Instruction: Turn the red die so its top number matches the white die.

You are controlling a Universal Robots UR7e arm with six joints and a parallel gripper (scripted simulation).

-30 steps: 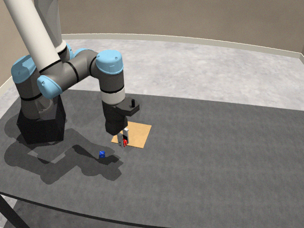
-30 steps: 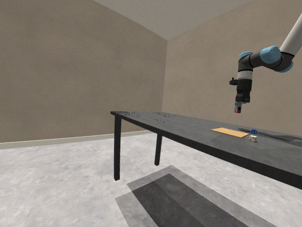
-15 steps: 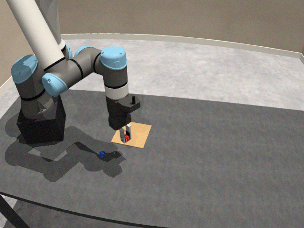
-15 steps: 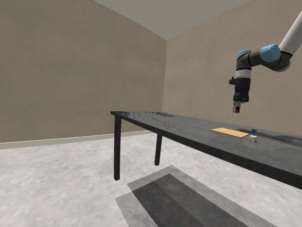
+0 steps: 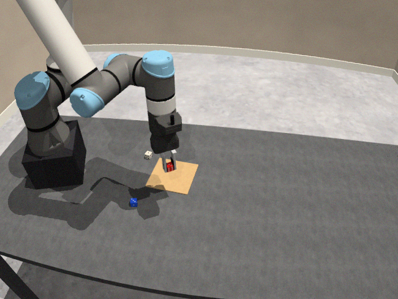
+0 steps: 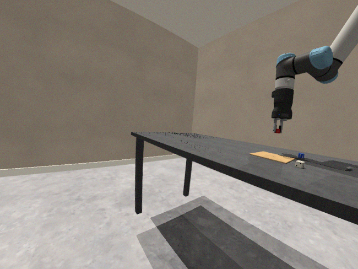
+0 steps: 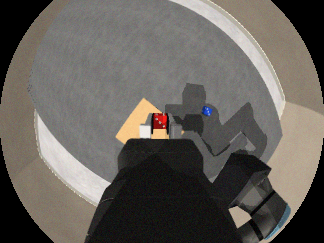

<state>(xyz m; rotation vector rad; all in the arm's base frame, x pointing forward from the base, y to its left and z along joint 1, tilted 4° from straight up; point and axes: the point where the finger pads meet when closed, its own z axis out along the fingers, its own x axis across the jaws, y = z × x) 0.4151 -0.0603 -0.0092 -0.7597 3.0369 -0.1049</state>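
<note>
Right now my hand is 10 mm past the tan mat, 80 mm to the right of it and 120 mm above it. Also, from my hand: blue die: 110 mm behind, 60 mm to the right, 110 mm below; then white die: 100 mm behind, 160 mm to the left, 110 mm below; then red die: 10 mm below.
</note>
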